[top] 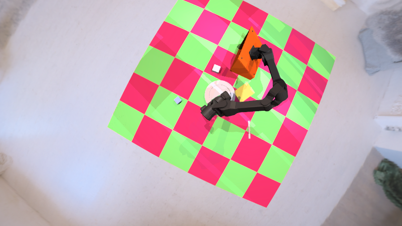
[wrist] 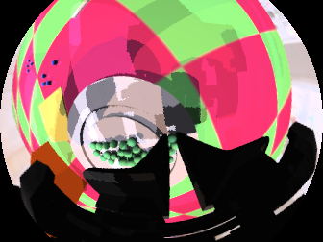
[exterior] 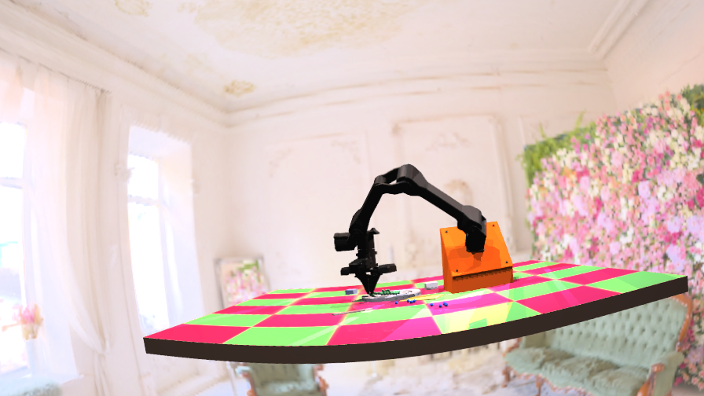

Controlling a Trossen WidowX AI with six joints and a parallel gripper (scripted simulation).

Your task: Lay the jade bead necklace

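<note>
My gripper tip is 7 cm past the round bead board and 1 cm above it. Round my gripper tip: pale blue cube: 21 cm to the right, 10 cm ahead, 1 cm below; white cube: 21 cm behind, 12 cm to the right; yellow patch: 18 cm behind, 12 cm to the left, 1 cm below.
</note>
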